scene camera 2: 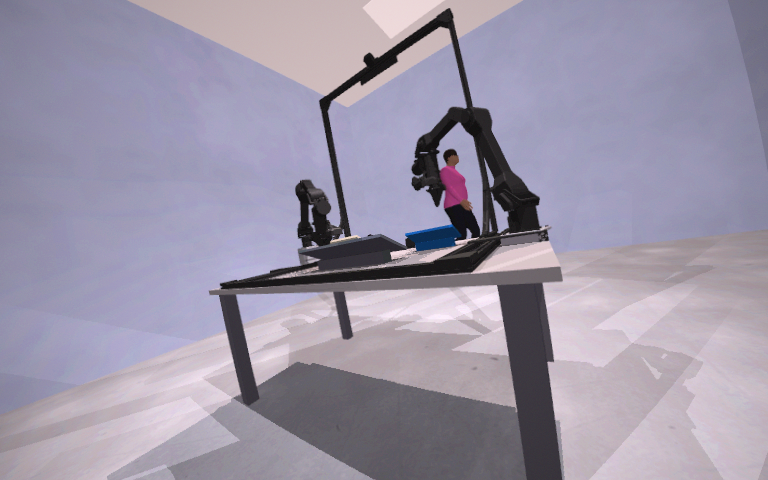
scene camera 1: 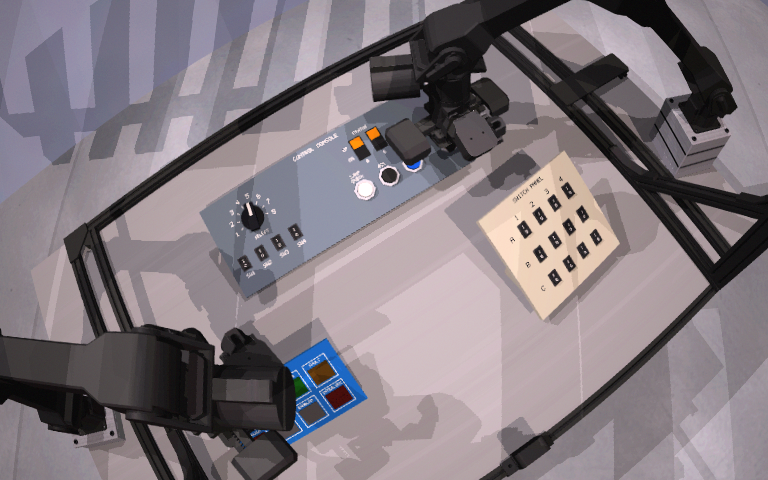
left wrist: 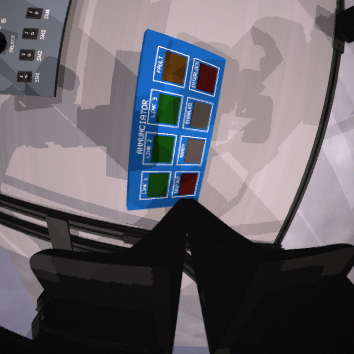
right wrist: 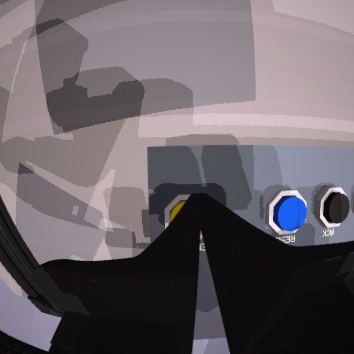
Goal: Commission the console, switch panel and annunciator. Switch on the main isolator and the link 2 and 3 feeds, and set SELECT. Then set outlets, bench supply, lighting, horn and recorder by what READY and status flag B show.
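Frame: origin at the left arm's base, x left, y back, z up, level; millimetres.
Where they show: left gripper, fingertip midpoint: (scene camera 2: 437, 206) (left wrist: 185, 204); right gripper, fingertip midpoint: (scene camera 1: 449, 149) (right wrist: 197, 199); left arm's base, origin of the base link: (scene camera 2: 525, 230) (scene camera 1: 89, 414); right arm's base, origin of the base link: (scene camera 2: 307, 247) (scene camera 1: 699, 116).
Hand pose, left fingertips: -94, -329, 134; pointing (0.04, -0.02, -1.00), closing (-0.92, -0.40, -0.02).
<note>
Things, the pixels of their top centre, and the offset from my left fingertips, as dx, dy, dz. "pt": a spot on its surface instead.
- blue annunciator, middle of its top: (left wrist: 163, 130) (scene camera 1: 278, 395) (scene camera 2: 430, 228) +35, -27, -80
- READY, surface spot: (left wrist: 194, 151) pt -8, -16, -114
- ENABLED, surface spot: (left wrist: 199, 115) pt +5, -58, -113
- blue RESET button, middle of its top: (right wrist: 295, 219) (scene camera 1: 412, 159) +317, -310, -95
- black ACK button, middle of its top: (right wrist: 343, 212) (scene camera 1: 388, 172) +307, -269, -95
The grey console (scene camera 1: 328, 203) (scene camera 2: 351, 247) (right wrist: 270, 165) has its SELECT knob (scene camera 1: 252, 216) pointing near 5 and two status flags showing orange in their upper parts. The cream switch panel (scene camera 1: 523, 271) has three rows of small rockers, positions hard to read. On the blue annunciator (scene camera 1: 353, 390) (scene camera 2: 434, 236) (left wrist: 152, 42), READY (left wrist: 194, 151) and ENABLED (left wrist: 199, 115) look grey; the LINK windows are green. My right gripper (right wrist: 197, 199) is shut and empty, its tips over the partly covered yellow button (right wrist: 177, 212); contact is unclear. My left gripper (left wrist: 185, 204) (scene camera 2: 436, 203) is shut and empty, above the annunciator.
The blue RESET button (right wrist: 290, 213) (scene camera 1: 413, 165) and black ACK button (right wrist: 336, 208) (scene camera 1: 389, 175) sit beside the yellow one. A black frame (scene camera 1: 254, 123) runs around the table. A person in pink (scene camera 2: 454, 186) stands behind the table in scene camera 2.
</note>
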